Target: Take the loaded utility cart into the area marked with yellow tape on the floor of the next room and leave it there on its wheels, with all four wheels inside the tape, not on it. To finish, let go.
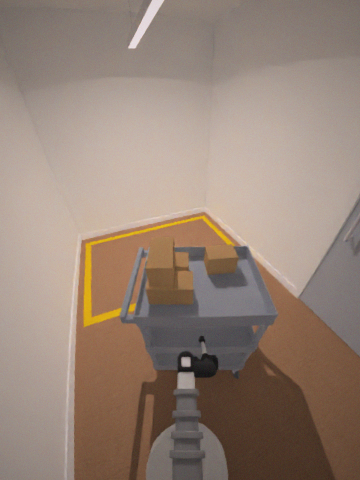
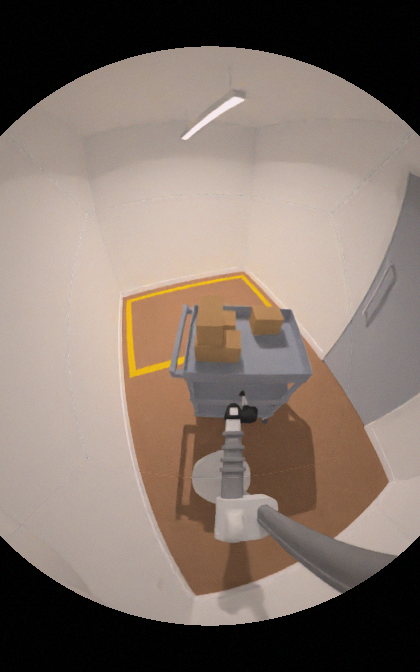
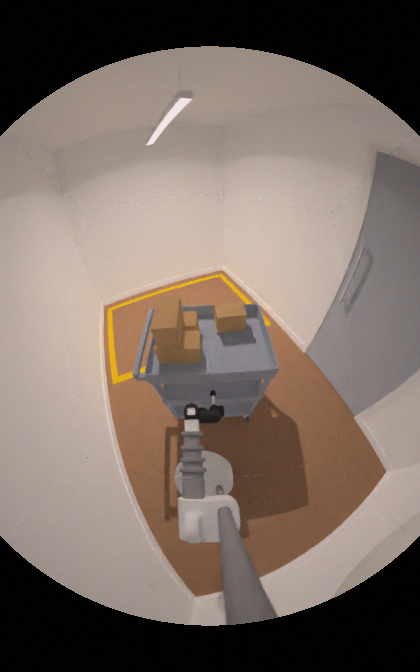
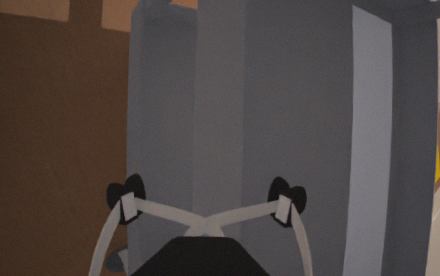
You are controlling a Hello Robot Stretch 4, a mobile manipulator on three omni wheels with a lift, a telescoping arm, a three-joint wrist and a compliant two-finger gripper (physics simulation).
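Places are measured from the robot's base along level axes (x back, y down, z right), in centimetres.
Pixels of known places: gripper, fingertip midpoint: (image 1: 202, 352) (image 4: 207, 192).
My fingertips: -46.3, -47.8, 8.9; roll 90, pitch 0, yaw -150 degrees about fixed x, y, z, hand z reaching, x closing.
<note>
Ahead of a thing's pixels: the offset from my fingertips to its top centre, as dx, dy, dz. "spot": to the spot under its first point.
The grey utility cart (image 1: 227, 300) (image 2: 270, 357) (image 3: 235, 357) (image 4: 300, 100) stands upright, its long side towards me and its handle @(spot: -18.1, -35.5, -34.5) (image 1: 132, 285) (image 2: 180, 340) (image 3: 143, 345) on the left. Its top tray carries a stack of brown boxes @(-24.1, -52.4, -19.3) (image 1: 161, 265) (image 2: 210, 320) (image 3: 167, 321) and a separate box @(-36.5, -40.6, +11.5) (image 1: 220, 260) (image 2: 266, 321) (image 3: 230, 318). The yellow tape (image 1: 88, 285) (image 2: 131, 340) (image 3: 111, 345) shows behind and left of the cart. A near right caster @(spot: +0.7, +42.9, +26.8) (image 1: 236, 374) (image 2: 265, 421) (image 3: 246, 418) is outside it; other wheels are hidden. My gripper (image 1: 202, 339) (image 4: 207, 192) is open at the cart's near side, below the top tray; contact is unclear.
A wall (image 1: 30, 300) runs along the left, and walls meet behind the taped area. A grey door (image 1: 335, 280) (image 2: 385, 320) (image 3: 365, 310) with a bar handle stands at the right. My telescoping arm (image 1: 187, 425) extends towards the cart.
</note>
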